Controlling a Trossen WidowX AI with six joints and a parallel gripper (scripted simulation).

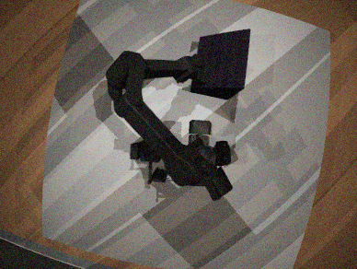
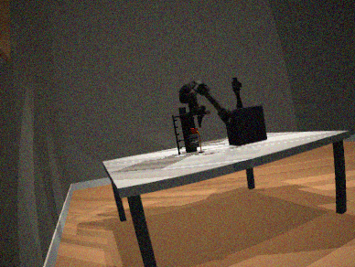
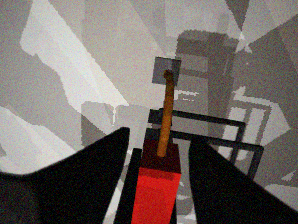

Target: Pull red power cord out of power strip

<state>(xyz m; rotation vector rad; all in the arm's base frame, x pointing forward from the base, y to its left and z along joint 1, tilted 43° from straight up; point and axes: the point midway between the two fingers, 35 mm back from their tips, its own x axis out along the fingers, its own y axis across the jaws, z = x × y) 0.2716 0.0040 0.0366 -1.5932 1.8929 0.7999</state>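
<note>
The red plug lies 6 cm to the right of my gripper tip and 1 cm below it. From my gripper tip the other things lie so: grey square 15 cm below.
</note>
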